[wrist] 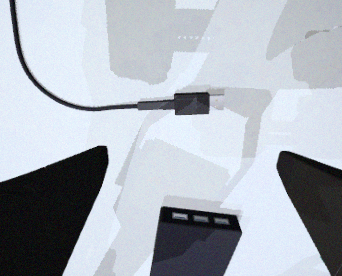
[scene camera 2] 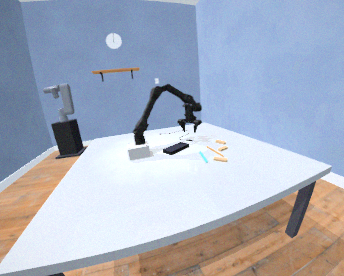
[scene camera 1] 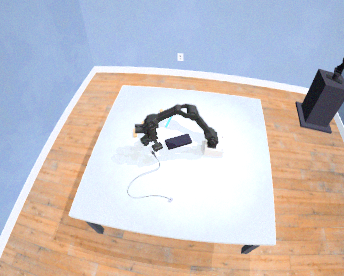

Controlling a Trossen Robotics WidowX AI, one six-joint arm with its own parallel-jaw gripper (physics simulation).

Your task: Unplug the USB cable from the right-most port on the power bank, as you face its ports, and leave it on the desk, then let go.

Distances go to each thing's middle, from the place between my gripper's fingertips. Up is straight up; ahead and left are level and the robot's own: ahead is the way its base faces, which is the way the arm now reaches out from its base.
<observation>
The USB plug [wrist: 197,103] lies 70 mm below my hand and 10 mm to the left of it.
</observation>
